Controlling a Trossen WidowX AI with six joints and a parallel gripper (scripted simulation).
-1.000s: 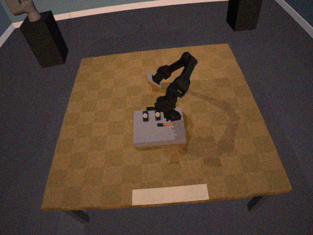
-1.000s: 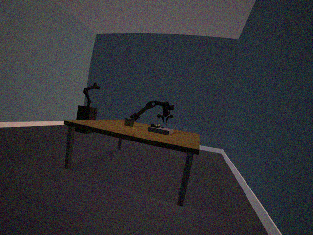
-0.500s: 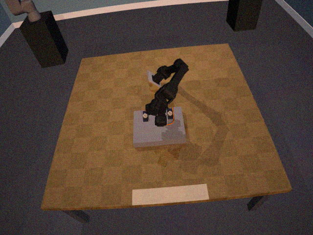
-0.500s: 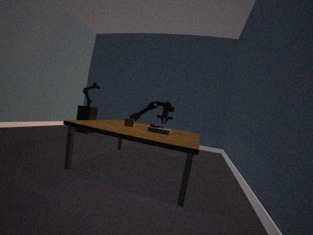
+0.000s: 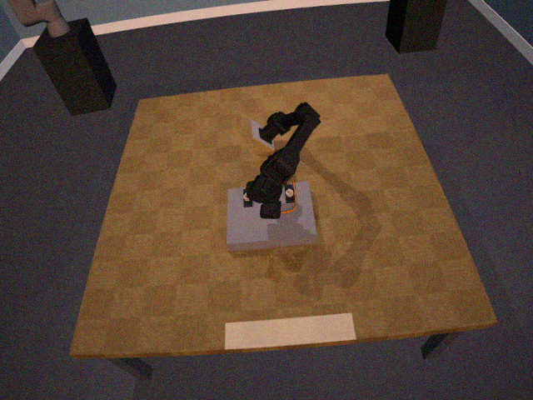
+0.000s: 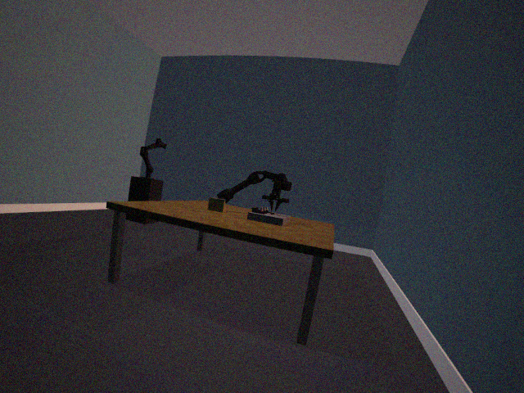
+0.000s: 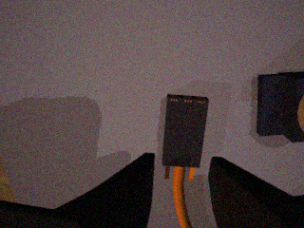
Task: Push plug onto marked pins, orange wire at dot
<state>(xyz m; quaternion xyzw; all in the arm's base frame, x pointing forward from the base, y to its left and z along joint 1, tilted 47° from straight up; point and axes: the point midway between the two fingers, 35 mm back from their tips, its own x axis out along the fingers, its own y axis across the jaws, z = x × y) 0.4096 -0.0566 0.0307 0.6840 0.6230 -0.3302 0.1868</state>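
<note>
My gripper tip is now 5 cm above the grey holder, 3 cm short of it and 2 cm to the left of it. From my gripper tip the other things lie so: servo (8 cm behind, 2 cm below, 1 cm to the right); then pin row (13 cm behind, 1 cm to the right, 1 cm below); then yellow band (13 cm behind, 2 cm to the right).
</note>
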